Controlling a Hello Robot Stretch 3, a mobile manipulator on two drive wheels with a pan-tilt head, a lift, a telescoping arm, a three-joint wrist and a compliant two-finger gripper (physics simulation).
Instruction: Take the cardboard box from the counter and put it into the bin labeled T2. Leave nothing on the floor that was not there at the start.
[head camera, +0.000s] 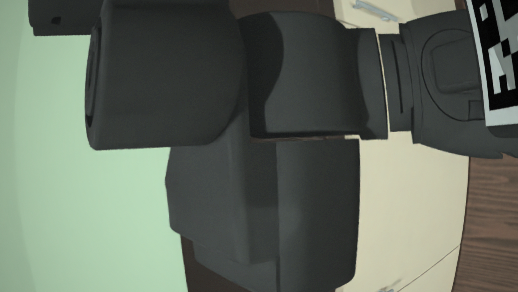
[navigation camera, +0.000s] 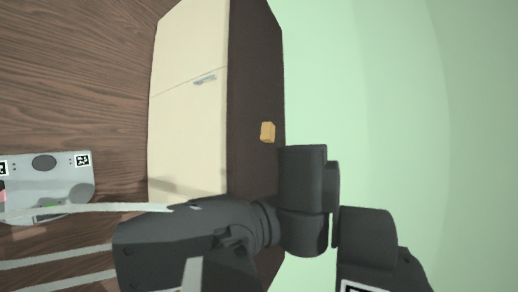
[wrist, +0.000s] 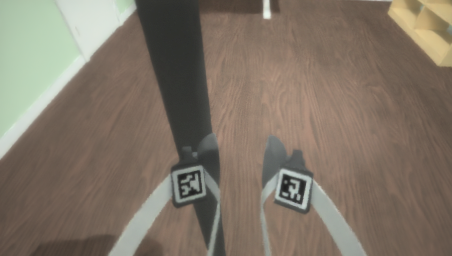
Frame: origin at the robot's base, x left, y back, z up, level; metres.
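Seen in the pictures: robot's base, link origin: (navigation camera: 45, 162).
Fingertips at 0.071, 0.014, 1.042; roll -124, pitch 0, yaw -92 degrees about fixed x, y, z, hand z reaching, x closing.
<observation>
Offsets run from my fingertips to a thing's top centre, as dx, dy, dz. "pt": to the spot under its first point. Level surfaces: height alone.
The cardboard box @[-0.758, -0.109, -0.081] (navigation camera: 267, 132) is a small tan block on the dark top of the counter @[dz -0.131] (navigation camera: 250, 65) (head camera: 280, 6), near the wall-side edge in the navigation view. The box does not show in the head view, where the dark arm and wrist parts cover much of the counter. My gripper (wrist: 241, 153) is open, with wood floor showing between its fingertips in the wrist view. The box is not between them. In the navigation view the wrist parts are beside the counter's lower stretch, below the box. The bin labeled T2 cannot be made out.
Cream cabinet fronts @[pt -0.538, -0.112, -0.442] (navigation camera: 187, 135) (head camera: 410, 190) with handles run under the counter top, and a green wall (navigation camera: 320, 75) (head camera: 100, 200) stands behind it. My grey base (navigation camera: 65, 175) is on the floor. The dark mast (wrist: 175, 65) and a wooden shelf unit (wrist: 429, 42) show in the wrist view.
</observation>
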